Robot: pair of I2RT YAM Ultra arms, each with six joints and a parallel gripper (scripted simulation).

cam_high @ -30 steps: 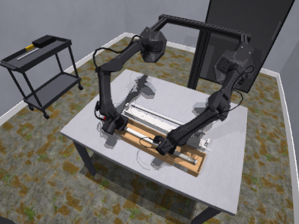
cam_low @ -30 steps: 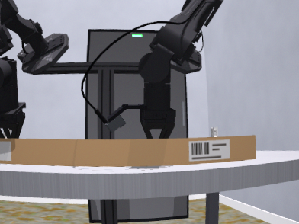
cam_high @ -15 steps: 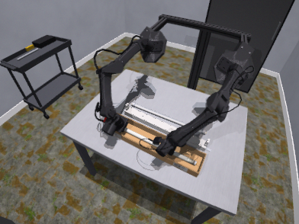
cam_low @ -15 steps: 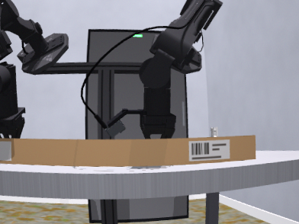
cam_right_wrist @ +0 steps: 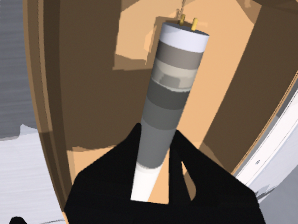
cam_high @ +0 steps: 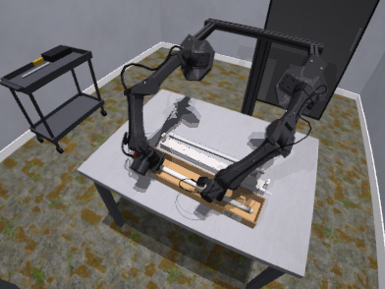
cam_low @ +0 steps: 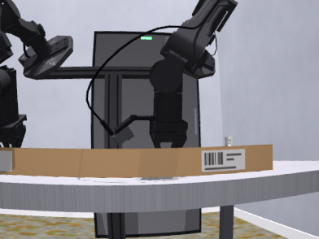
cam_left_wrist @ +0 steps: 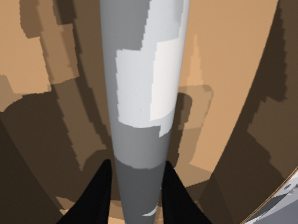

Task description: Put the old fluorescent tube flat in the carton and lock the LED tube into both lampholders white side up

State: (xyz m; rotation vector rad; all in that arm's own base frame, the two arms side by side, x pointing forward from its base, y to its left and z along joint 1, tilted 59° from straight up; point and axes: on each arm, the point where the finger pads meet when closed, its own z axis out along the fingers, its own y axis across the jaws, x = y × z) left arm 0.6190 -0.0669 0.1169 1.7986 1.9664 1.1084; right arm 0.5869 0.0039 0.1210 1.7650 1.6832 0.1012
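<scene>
Now: the LED tube 250 mm behind my right hand, 210 mm to the left of it and 10 mm below it. Round my right hand: light fixture (230 mm to the left, 150 mm behind, 30 mm above); then carton (220 mm to the left); then old fluorescent tube (220 mm to the left, 10 mm below).
Now: left hand 160 mm past the light fixture, 110 mm to the left of it and 30 mm below it. Also, from my left hand: carton 10 mm behind, 120 mm to the right, 10 mm above; then old fluorescent tube 10 mm behind, 120 mm to the right; then LED tube 260 mm behind, 130 mm to the right, 10 mm below.
</scene>
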